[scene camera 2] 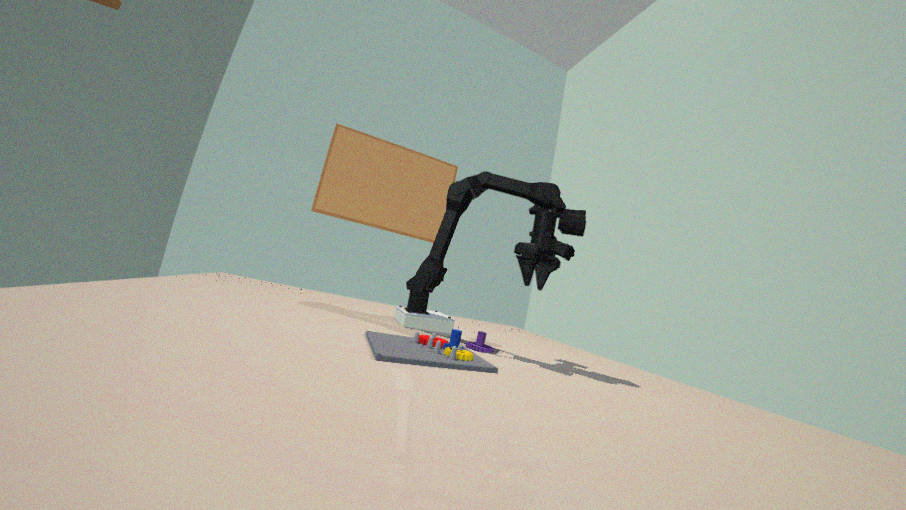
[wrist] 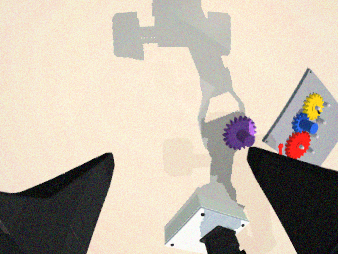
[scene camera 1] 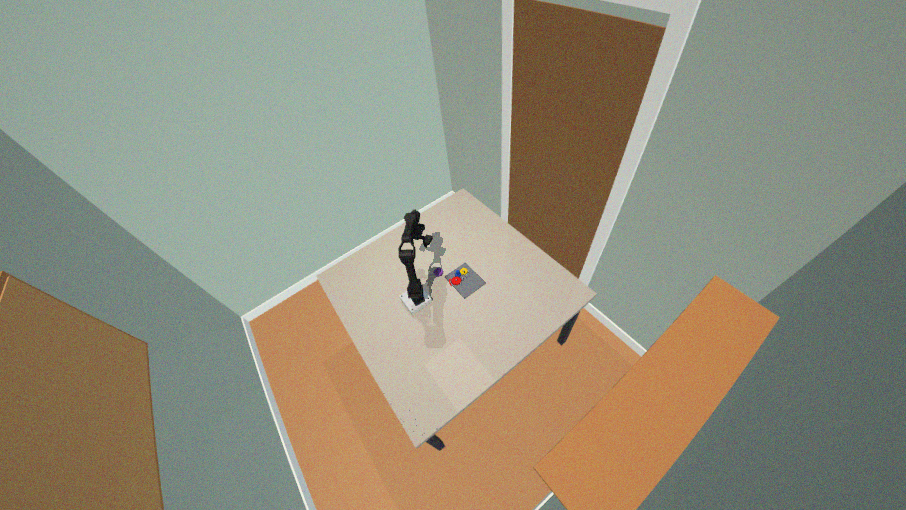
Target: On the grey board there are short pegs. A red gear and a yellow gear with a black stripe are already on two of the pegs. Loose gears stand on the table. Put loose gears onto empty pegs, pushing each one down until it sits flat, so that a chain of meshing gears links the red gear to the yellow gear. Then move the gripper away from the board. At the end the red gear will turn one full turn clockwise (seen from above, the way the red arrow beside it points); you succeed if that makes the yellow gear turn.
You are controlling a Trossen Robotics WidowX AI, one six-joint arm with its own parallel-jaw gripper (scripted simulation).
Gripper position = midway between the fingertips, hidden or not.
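My gripper (scene camera 2: 533,288), open, holding nothing. Gripper (wrist: 182,157), visible here as well. Purple gear (wrist: 240,133), visible too.
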